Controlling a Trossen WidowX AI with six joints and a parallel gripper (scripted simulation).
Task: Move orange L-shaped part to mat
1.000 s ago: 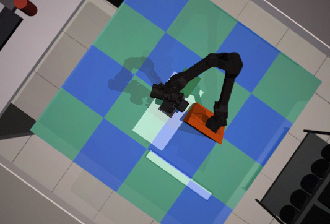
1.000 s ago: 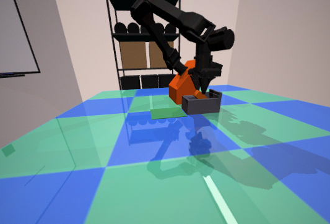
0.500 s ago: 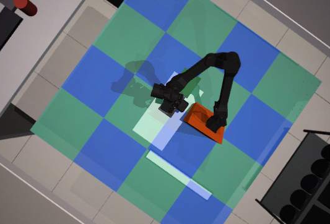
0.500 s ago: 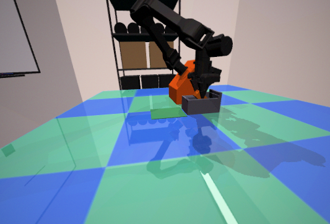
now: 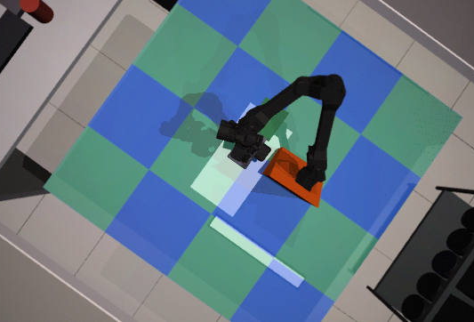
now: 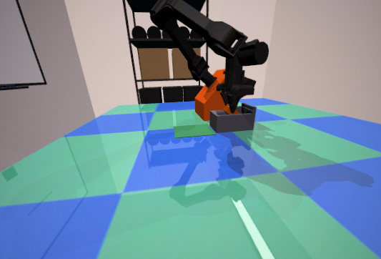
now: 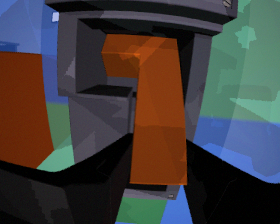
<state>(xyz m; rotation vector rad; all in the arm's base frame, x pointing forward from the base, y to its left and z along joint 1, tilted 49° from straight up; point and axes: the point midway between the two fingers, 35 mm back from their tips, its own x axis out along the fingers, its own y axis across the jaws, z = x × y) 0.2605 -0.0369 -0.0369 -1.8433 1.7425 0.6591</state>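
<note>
Right now my gripper tip is 14 cm to the left of the green mat, 8 cm above it and 2 cm past it. Also, from my gripper tip: orange L-shaped part: 3 cm to the left, 3 cm below, 2 cm behind.
</note>
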